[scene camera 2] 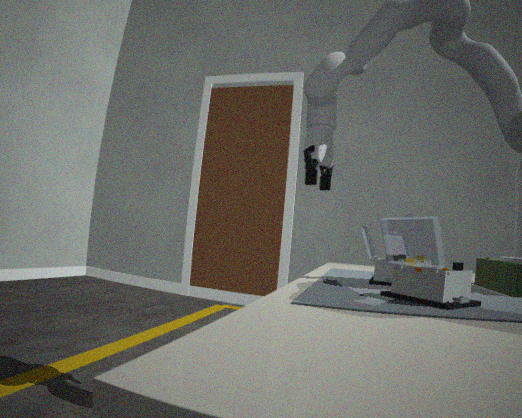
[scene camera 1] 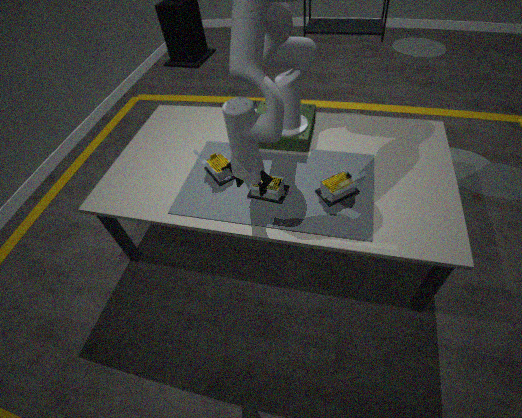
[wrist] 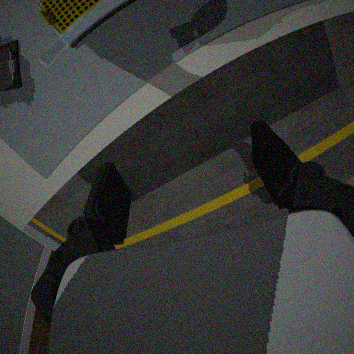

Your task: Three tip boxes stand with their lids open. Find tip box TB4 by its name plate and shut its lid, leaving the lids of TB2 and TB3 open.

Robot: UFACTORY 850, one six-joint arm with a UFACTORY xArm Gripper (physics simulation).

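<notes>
Three white tip boxes with yellow tip racks stand on the mat: a left box (scene camera 1: 218, 167), a middle box (scene camera 1: 274, 193) (wrist: 72, 14) and a right box (scene camera 1: 338, 187) (scene camera 2: 424, 283). In the wrist view a dark part of the left box (wrist: 11, 66) shows at the left edge. The right box's clear lid (scene camera 2: 414, 240) stands open; another raised lid (scene camera 2: 368, 242) shows behind it. No name plate is readable, so I cannot tell which box is TB4. My gripper (scene camera 1: 251, 183) (scene camera 2: 318, 185) (wrist: 184, 159) is open and empty, well above the table, and partly covers the middle box in scene camera 1.
The grey-blue mat (scene camera 1: 210, 205) (scene camera 2: 327, 298) (wrist: 100, 110) lies on the pale table (scene camera 1: 135, 175) (scene camera 2: 280, 350). The arm stands on a green base (scene camera 1: 308, 135) (scene camera 2: 497, 275) at the back. The table's front edge crosses the wrist view.
</notes>
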